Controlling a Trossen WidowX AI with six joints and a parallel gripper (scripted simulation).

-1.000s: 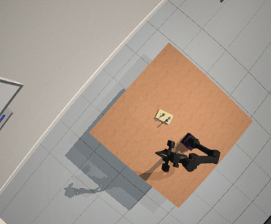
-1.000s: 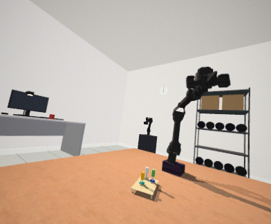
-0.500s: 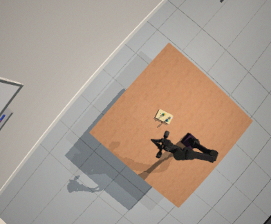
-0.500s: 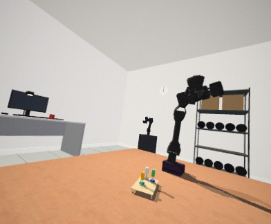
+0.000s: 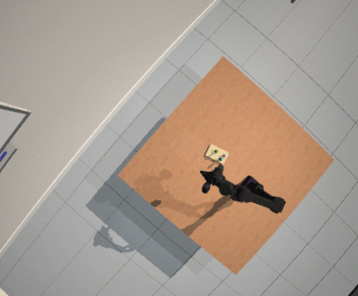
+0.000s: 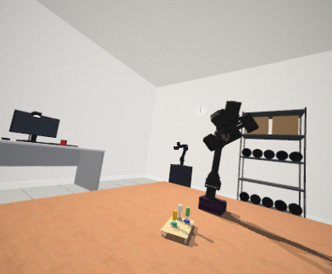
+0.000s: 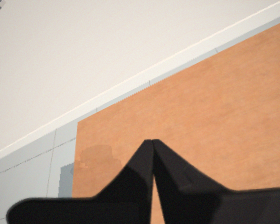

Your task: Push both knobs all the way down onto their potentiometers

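Now: gripper tip 90 mm past the green knob, 190 mm to the left of it and 290 mm above it.
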